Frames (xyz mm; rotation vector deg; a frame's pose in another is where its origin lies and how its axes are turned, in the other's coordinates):
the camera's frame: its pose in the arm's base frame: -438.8 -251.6 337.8 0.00 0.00 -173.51
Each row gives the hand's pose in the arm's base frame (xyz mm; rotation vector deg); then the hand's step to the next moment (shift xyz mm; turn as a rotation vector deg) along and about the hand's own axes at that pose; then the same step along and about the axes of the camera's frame.
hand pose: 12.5 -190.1 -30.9 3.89 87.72 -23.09
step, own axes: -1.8 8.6 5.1 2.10 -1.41 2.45
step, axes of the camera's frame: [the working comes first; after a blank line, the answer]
step, axes of the arm's base frame: 7.4 6.9 0.2 1.90 -2.48 -1.63

-8.2 -6.0 0.2 -1.60 2.67 -1.63
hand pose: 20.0 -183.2 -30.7 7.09 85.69 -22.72
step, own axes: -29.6 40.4 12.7 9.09 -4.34 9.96
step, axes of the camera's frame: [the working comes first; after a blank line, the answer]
step, axes of the arm's base frame: 24.6 38.8 23.6 8.19 -8.87 -7.41

-28.8 -35.8 23.6 -7.13 9.74 -7.41
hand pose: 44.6 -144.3 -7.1 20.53 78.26 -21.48
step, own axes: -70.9 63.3 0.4 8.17 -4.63 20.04
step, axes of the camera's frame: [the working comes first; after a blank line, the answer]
step, axes of the arm's base frame: 17.9 59.6 71.8 16.71 -13.69 -4.82

-24.5 -57.2 71.8 -15.05 15.49 -4.82
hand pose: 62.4 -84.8 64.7 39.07 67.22 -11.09
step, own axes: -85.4 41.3 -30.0 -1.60 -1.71 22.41
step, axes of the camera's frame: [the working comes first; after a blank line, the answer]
step, axes of the arm's base frame: -37.6 32.7 86.1 16.08 -14.76 5.58

33.6 -36.7 86.1 -14.31 16.49 5.58
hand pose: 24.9 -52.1 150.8 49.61 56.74 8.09
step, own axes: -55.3 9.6 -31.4 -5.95 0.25 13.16
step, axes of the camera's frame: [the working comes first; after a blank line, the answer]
step, axes of the arm's base frame: -53.3 -1.7 35.9 6.93 -10.20 7.52

53.2 -4.3 35.9 -5.73 10.92 7.52
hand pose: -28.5 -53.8 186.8 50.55 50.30 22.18
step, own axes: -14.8 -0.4 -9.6 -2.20 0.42 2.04
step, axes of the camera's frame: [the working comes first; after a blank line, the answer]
step, axes of the arm's base frame: -16.6 -4.6 3.9 0.32 -2.15 2.11

17.0 2.7 3.9 -0.08 2.17 2.11
